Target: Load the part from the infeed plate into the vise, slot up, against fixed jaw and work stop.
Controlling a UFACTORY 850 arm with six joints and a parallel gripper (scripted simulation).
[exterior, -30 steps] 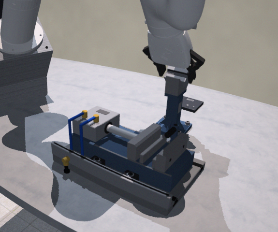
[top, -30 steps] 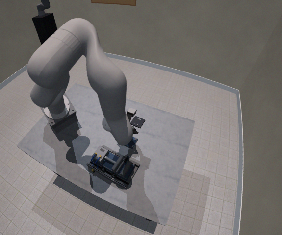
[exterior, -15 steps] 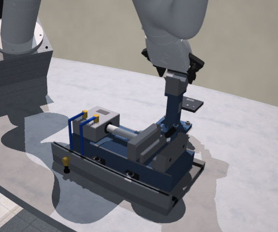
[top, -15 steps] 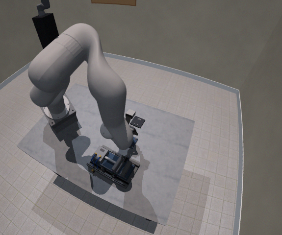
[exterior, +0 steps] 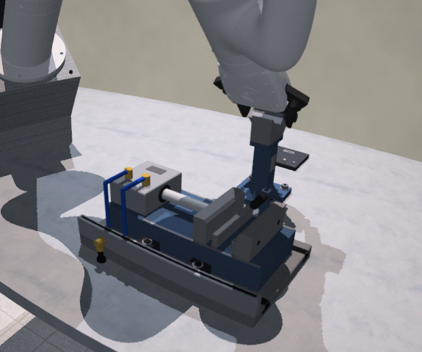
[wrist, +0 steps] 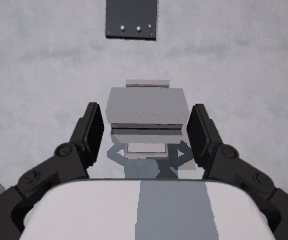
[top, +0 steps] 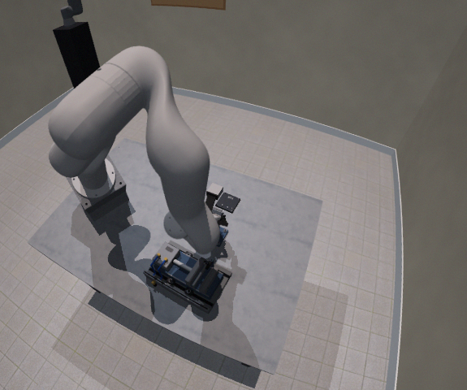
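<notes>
Now: the part right at my hand. Round my hand: black work stop: 170 mm to the right, 70 mm below, 50 mm ahead; cylinder rod: 210 mm to the right, 90 mm below, 40 mm behind; blue post: 110 mm below.
</notes>
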